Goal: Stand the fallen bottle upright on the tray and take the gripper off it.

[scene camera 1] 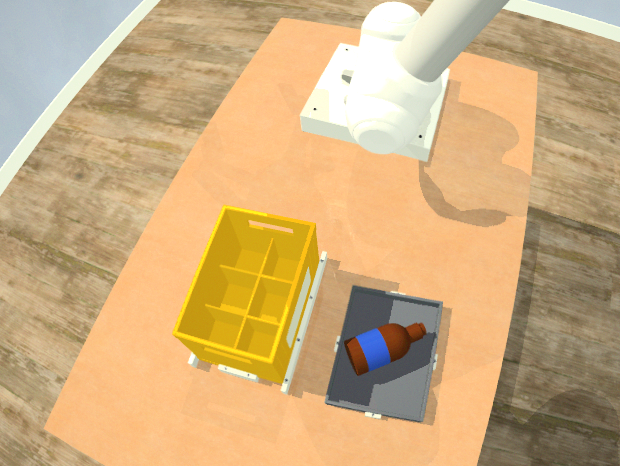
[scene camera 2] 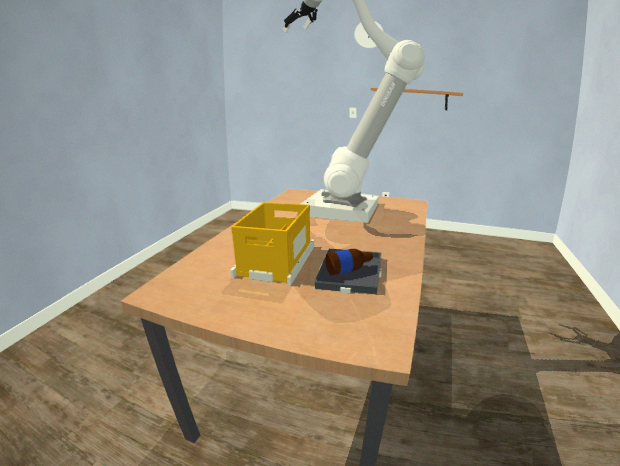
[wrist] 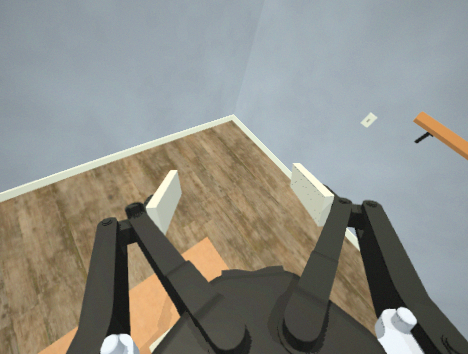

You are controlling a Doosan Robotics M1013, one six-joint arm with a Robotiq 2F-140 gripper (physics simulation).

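Frame: origin at the arm's base, x ahead, y up, z right, level; centimetres.
Seen in the pictures: gripper, fingertip midpoint: [scene camera 2: 294, 29] [wrist: 236, 178]; arm's base, link origin: [scene camera 2: 345, 200].
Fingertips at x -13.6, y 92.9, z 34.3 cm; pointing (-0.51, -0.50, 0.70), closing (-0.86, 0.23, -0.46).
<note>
Offsets run from my fingertips to a thing's top centre. Level surfaces: height alone.
A brown bottle {dx +75.2, dy -90.2, dz -59.4 cm} [scene camera 1: 375, 349] [scene camera 2: 345, 261] with a blue label lies on its side on the grey tray {dx +76.3, dy -95.6, dz -59.7 cm} [scene camera 1: 425, 370] [scene camera 2: 345, 287]. In scene camera 1 its neck points right and slightly up, and its base is near the tray's left wall. My gripper [scene camera 2: 296, 27] [wrist: 236, 178] is open and empty, with its light fingertip pads wide apart. It hangs high in the air, far above the table and well away from the bottle. The gripper does not show in scene camera 1, and the bottle does not show in the wrist view.
A yellow crate {dx +79.0, dy -80.6, dz -32.4 cm} [scene camera 1: 280, 370] [scene camera 2: 261, 255] with six compartments stands left of the tray, between white guide strips. The arm's white base [scene camera 1: 325, 125] [scene camera 2: 363, 212] stands at the back of the wooden table {dy -98.2 cm} [scene camera 1: 240, 150] [scene camera 2: 200, 300]. A wall shelf [scene camera 2: 433, 92] [wrist: 442, 134] is behind the arm.
</note>
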